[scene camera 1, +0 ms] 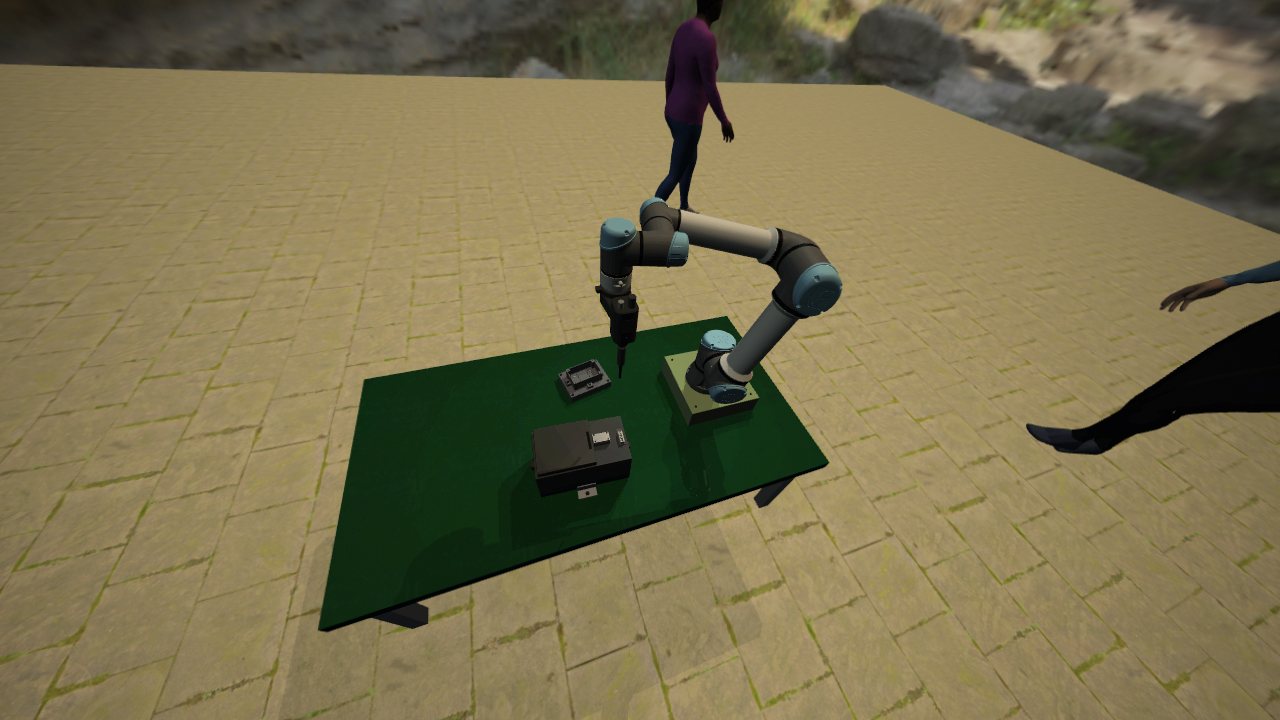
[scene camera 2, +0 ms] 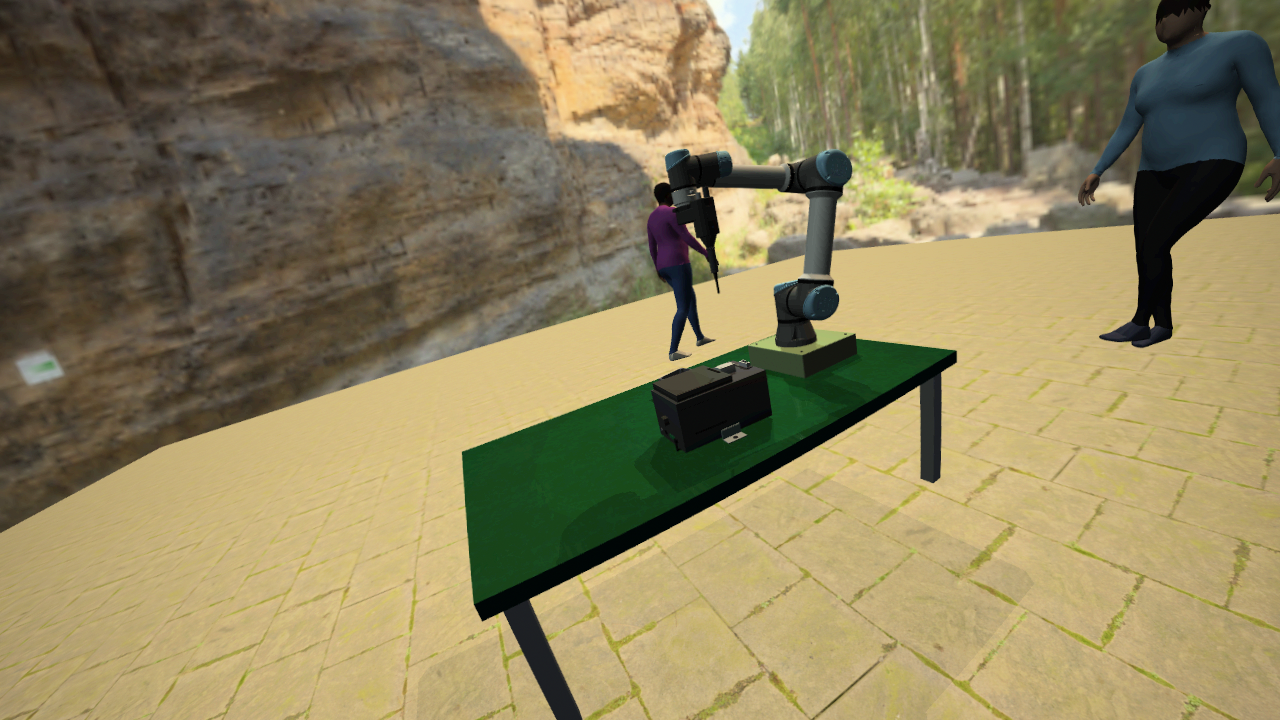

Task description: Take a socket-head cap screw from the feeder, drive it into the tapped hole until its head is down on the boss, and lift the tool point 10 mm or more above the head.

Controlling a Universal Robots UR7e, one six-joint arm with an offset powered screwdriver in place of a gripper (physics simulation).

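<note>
My screwdriver [scene camera 1: 621,376] [scene camera 2: 717,291] points down from the arm's wrist, its tip in the air well above the table. Whether a screw sits on its tip is too small to tell. The dark box-shaped screw feeder [scene camera 1: 563,447] [scene camera 2: 716,411] stands on the table, with small light metal parts on its top and a small bracket at its foot. A grey housing [scene camera 1: 583,379] with a raised rectangular rim lies behind the feeder in scene camera 1; it does not show in scene camera 2. The tapped hole, its boss and any screws are too small to make out.
The arm's base stands on a pale green block [scene camera 1: 711,411] [scene camera 2: 805,360] on the green table [scene camera 1: 429,447] [scene camera 2: 554,483]. A person in purple [scene camera 1: 691,71] [scene camera 2: 669,241] is behind the table. A person in blue and black [scene camera 1: 1235,380] [scene camera 2: 1190,116] is on the right.
</note>
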